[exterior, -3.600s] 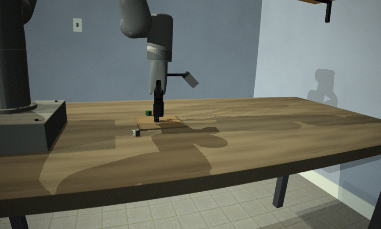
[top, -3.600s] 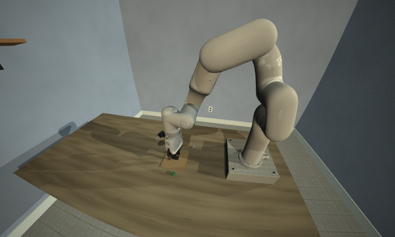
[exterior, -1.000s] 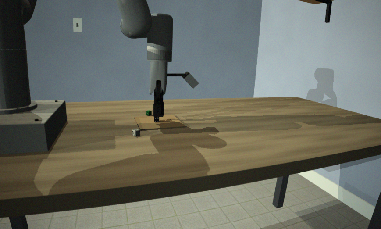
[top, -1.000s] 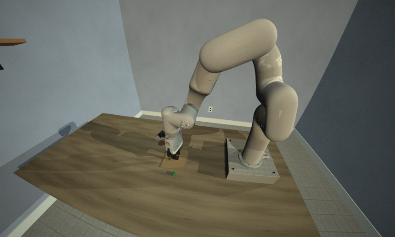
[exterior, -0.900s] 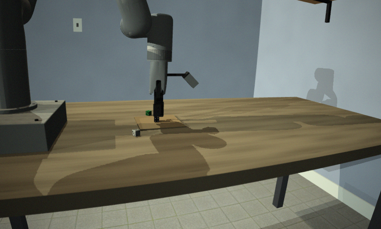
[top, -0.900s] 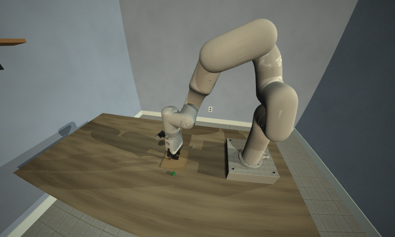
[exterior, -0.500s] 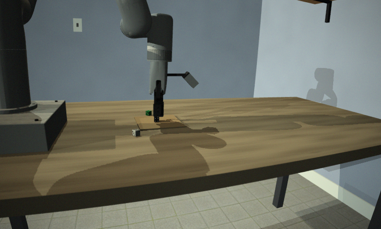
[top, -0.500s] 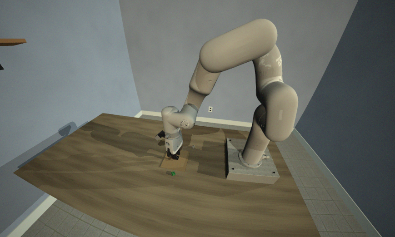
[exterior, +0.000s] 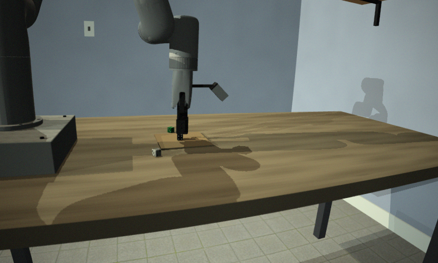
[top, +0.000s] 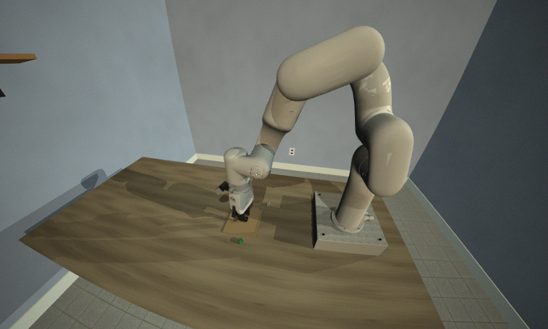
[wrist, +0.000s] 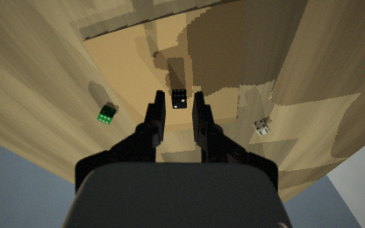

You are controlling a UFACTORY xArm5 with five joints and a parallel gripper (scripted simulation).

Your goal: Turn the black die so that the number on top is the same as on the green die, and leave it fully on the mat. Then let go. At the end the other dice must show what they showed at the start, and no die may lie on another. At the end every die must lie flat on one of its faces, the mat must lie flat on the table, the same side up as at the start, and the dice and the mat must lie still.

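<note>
Right now the black die is 30 mm below my hand and 10 mm behind it. Also, from my hand: green die (100 mm to the left, 40 mm below, 10 mm behind); white die (100 mm to the right, 90 mm behind, 40 mm below); tan mat (40 mm below).
</note>
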